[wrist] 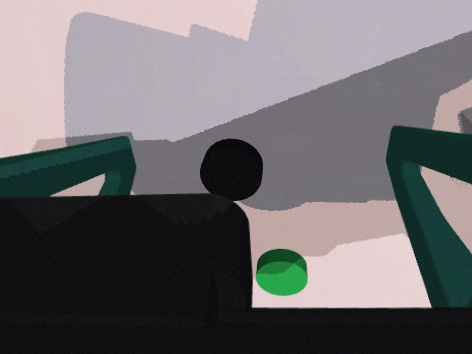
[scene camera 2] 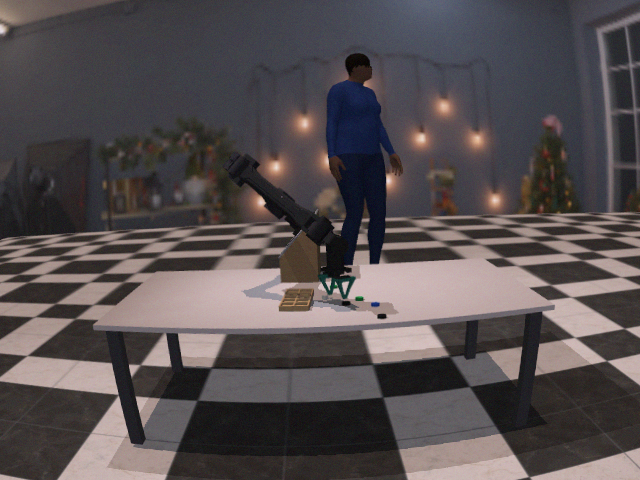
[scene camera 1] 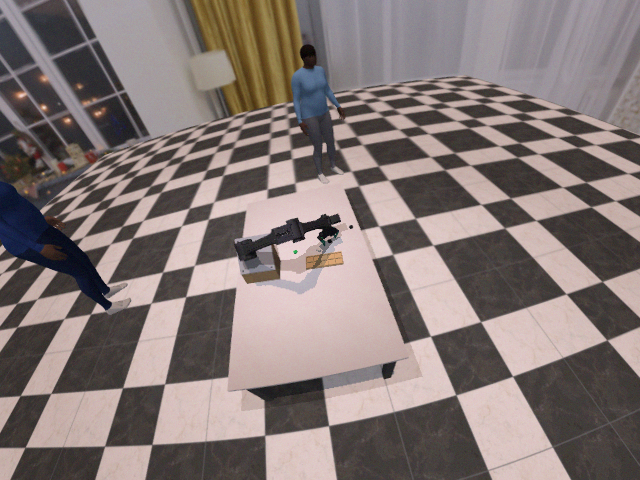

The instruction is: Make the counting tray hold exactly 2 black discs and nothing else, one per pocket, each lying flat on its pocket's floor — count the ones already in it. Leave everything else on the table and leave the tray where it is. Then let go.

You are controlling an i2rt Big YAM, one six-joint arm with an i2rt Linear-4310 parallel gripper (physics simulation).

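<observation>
The wooden counting tray (scene camera 1: 324, 266) (scene camera 2: 294, 309) lies on the table; no disc shows in its pockets, though they are small in the scene views. My gripper (scene camera 1: 329, 239) (scene camera 2: 338, 295) (wrist: 256, 147) is open and empty, pointing down low over the table, to the right of the tray in scene camera 2. A black disc (scene camera 2: 345, 303) (wrist: 231, 170) lies on the table beneath it, between the fingertips in the wrist view and left of their midpoint; a dark part of the gripper meets its lower edge there. Another black disc (scene camera 1: 351, 226) (scene camera 2: 381, 316) lies nearer the table's long edge.
A green disc (scene camera 2: 359, 298) (wrist: 282, 280) and a blue disc (scene camera 2: 375, 304) lie near the gripper. Another green disc (scene camera 1: 295, 252) (scene camera 2: 335, 286) lies nearer the arm's wooden base (scene camera 1: 262, 273) (scene camera 2: 299, 260). A small pale grey object (scene camera 2: 325, 297) lies between tray and gripper.
</observation>
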